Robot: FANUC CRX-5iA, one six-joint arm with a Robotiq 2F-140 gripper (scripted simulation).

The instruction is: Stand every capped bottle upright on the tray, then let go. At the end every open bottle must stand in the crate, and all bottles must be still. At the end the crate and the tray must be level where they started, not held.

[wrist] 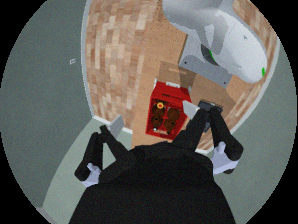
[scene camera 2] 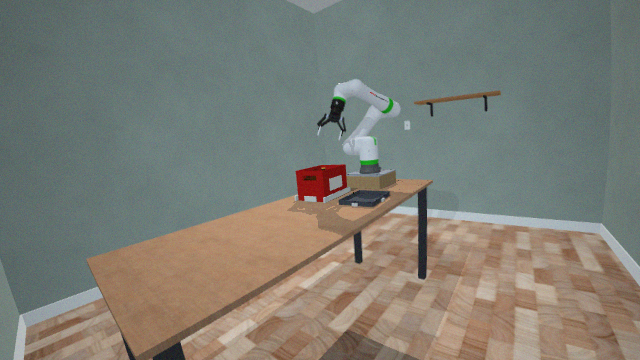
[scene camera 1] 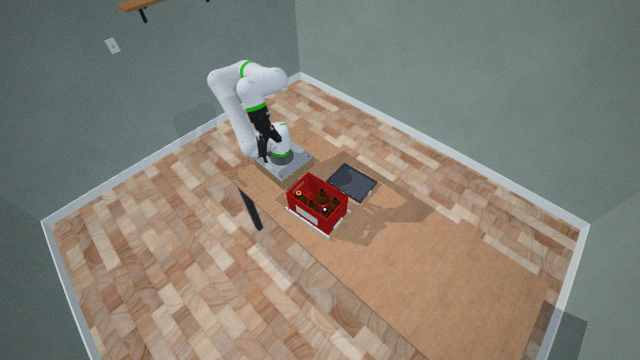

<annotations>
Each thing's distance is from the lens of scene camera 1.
dark tray (scene camera 1: pixel 355 184): 164 cm
red crate (scene camera 1: pixel 312 185): 154 cm
</annotations>
